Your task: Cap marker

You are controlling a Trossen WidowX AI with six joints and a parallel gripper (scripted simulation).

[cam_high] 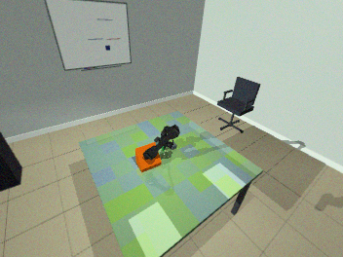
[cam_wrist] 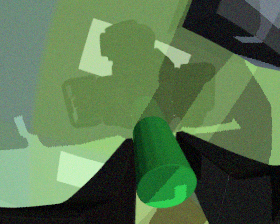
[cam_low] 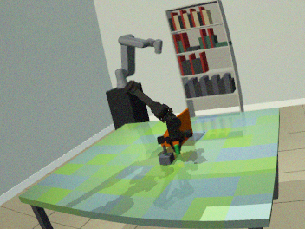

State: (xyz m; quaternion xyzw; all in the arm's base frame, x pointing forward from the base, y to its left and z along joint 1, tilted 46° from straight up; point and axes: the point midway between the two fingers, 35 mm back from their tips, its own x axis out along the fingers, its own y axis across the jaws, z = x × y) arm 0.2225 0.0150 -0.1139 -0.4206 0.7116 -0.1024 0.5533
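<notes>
Right now the holder block is 100 mm ahead of my gripper tip and 20 mm to the right of it. Round my gripper tip: green marker cap: 10 mm above.
</notes>
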